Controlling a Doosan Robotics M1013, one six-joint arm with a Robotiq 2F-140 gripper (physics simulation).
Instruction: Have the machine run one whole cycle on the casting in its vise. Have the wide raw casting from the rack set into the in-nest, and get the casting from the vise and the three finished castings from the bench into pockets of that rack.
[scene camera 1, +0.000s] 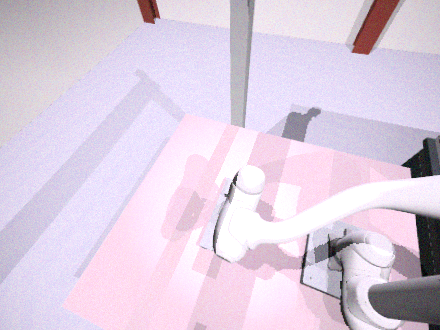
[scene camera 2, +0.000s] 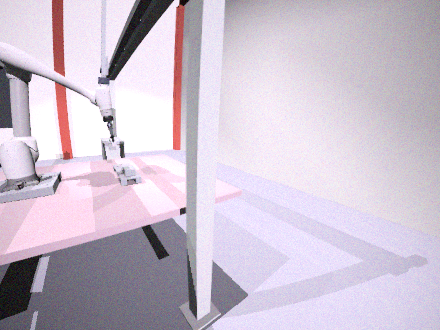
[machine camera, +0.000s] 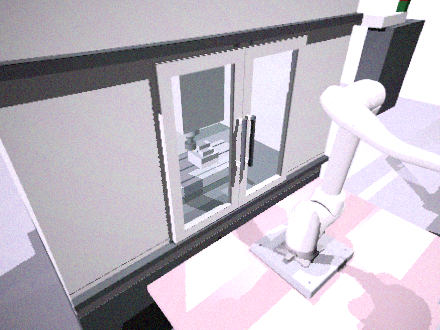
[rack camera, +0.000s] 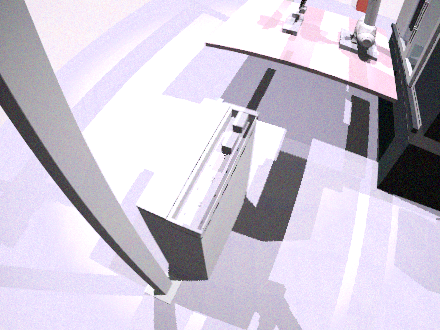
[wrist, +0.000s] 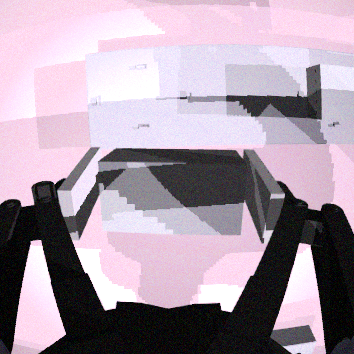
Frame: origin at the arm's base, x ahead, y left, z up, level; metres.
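Seen in the pictures: gripper, fingertip midpoint: (scene camera 2: 114, 144) (rack camera: 301, 8) (wrist: 171, 167); arm's base at its link origin: (scene camera 1: 346, 255) (scene camera 2: 24, 183) (machine camera: 300, 249).
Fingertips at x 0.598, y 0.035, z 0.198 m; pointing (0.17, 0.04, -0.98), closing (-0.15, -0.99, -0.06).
Observation:
Offsets run from my fingertips to a thing's middle. "spot": to the spot under its first point. Level surfaces: height alone.
My gripper (wrist: 171, 167) (scene camera 2: 112, 138) is shut on a pale block-shaped casting {dx -0.018, dy +0.002, dz -0.010 m} (wrist: 170, 200), its pads against both ends. It hangs above the pink bench {dz -0.243 m} (scene camera 1: 130, 260), beside a long pale plate {dx +0.049, dy -0.094, dz -0.216 m} (wrist: 120, 120) (scene camera 1: 212, 227) (scene camera 2: 131, 181) with small pins. A block {dx +0.040, dy -0.234, dz -0.168 m} (wrist: 337, 102) stands at that plate's right end in the wrist view. In scene camera 1 the arm hides the fingers. The rack (rack camera: 225, 215) holds two castings {dx +0.190, dy +1.447, dz -0.166 m} (rack camera: 240, 121) {dx +0.204, dy +1.596, dz -0.168 m} (rack camera: 230, 143) at its far end. In the machine camera a casting {dx -1.544, dy +0.159, dz -0.028 m} (machine camera: 204, 146) sits in the vise (machine camera: 202, 160), seen through the door glass.
The machine's double doors {spot: dx -1.107, dy -0.452, dz +0.356 m} (machine camera: 165, 150) look shut. The robot's base plate (machine camera: 310, 285) (scene camera 1: 320, 285) stands on the bench near the machine. A grey post (scene camera 1: 240, 65) (scene camera 2: 202, 150) rises beyond the bench. A partly cut-off pale object (wrist: 297, 340) shows at the wrist view's lower right.

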